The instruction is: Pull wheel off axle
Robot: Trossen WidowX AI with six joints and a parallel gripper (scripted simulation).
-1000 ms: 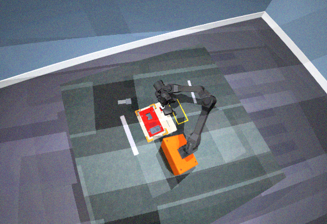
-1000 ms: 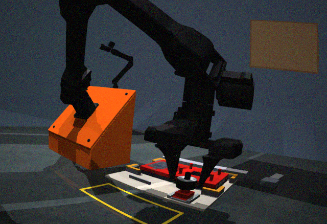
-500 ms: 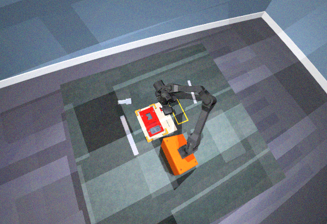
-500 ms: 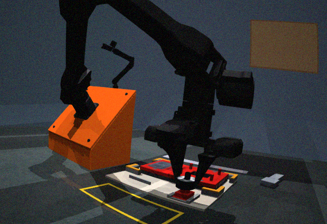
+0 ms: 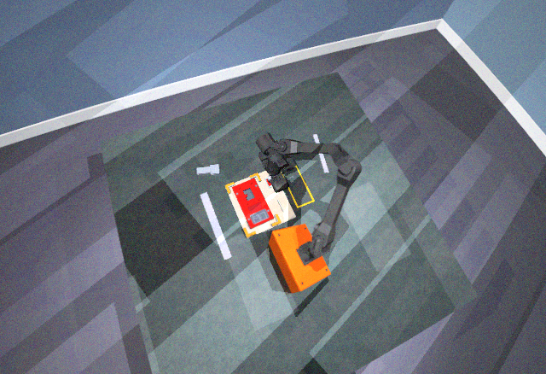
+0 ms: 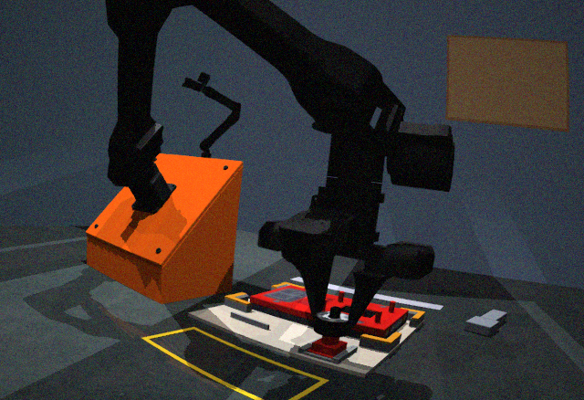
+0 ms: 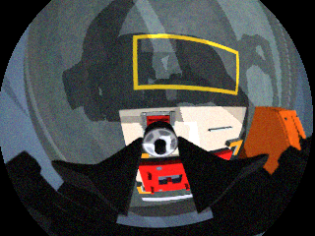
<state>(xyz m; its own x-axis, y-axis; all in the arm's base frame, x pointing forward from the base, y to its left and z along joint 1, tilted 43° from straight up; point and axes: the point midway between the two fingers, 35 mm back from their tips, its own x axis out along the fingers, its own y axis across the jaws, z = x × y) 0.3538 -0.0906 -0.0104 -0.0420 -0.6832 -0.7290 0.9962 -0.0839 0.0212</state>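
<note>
The wheel lies right at my gripper tip. Also, from my gripper tip: axle: 1 cm below.
</note>
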